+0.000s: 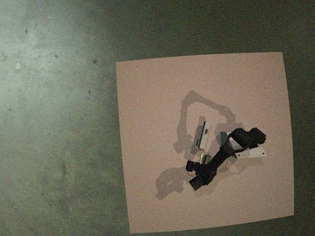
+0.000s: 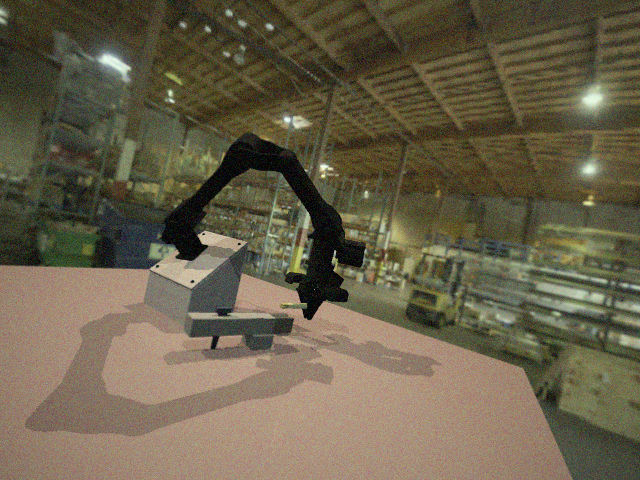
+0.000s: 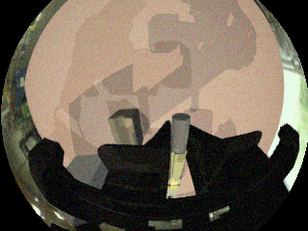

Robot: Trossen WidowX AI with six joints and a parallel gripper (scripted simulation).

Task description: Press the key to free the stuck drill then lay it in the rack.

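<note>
Now: gripper tip 2 cm past the drill, 4 cm to the left of it and 3 cm below it. The rest, counted from my gripper tip: dark key: 9 cm behind, 21 cm to the right; grey rack: 8 cm behind, 4 cm below.
</note>
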